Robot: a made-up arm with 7 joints.
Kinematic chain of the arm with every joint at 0, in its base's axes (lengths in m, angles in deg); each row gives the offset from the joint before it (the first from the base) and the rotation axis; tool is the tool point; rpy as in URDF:
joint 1: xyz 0 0 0.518 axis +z
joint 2: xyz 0 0 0 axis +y
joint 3: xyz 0 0 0.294 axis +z
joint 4: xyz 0.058 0 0 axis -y
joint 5: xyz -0.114 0 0.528 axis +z
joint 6: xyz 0 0 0 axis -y
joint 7: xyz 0.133 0 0 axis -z
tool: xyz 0 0 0 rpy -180 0 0
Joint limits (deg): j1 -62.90..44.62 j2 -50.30..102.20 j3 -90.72..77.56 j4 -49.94..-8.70 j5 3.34..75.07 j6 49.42..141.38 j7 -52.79..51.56
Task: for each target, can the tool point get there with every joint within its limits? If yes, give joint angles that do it. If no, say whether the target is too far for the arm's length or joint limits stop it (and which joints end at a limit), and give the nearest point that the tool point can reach.
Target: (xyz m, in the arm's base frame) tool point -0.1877 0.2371 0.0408
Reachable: no: joint limits stop it (at a limit: joint 1, joint 2, joint 4, joint 5, joint 6) | nearest point 0.2346 0.6328 -0.0608 | short by 0.588 m
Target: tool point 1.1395 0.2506 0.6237
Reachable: no: too far | nearest point 0.9462 0.2081 0.6058 | short by 0.199 m
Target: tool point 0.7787 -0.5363 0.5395
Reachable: yes | joints -47.10 75.41 37.08 -26.80 35.46 61.99 35.78
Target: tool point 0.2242 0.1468 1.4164
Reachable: yes | joints -49.07 -5.60 62.79 -25.29 9.24 57.10 -31.05
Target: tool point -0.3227 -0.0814 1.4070
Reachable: yes | joints -41.17 -14.09 -67.17 -32.29 62.70 130.01 22.41
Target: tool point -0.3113 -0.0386 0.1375
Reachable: no: joint limits stop it (at a limit: joint 1, joint 2, joint 4, joint 5, joint 6) | nearest point 0.0025 -0.6900 -0.0427 | short by 0.745 m
